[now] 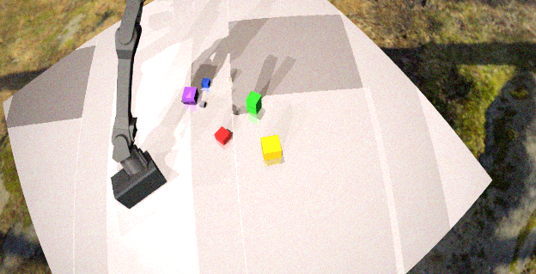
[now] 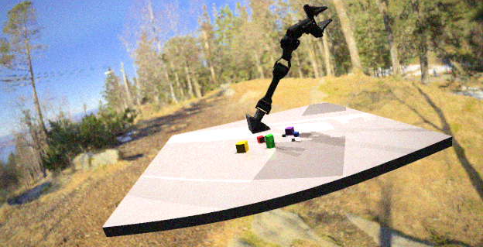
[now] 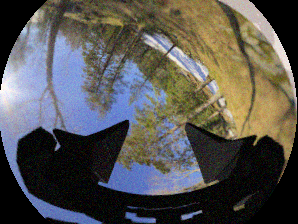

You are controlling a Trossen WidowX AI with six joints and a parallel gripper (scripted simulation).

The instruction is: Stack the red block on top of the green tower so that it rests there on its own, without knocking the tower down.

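Right now the red block is 18 cm behind my gripper tip, 42 cm to the right of it and 55 cm below it. From my gripper tip the other things lie so: small blue block 15 cm behind, 24 cm to the right, 56 cm below; purple block 21 cm behind, 26 cm to the right, 55 cm below; tiny grey piece 19 cm behind, 30 cm to the right, 56 cm below.
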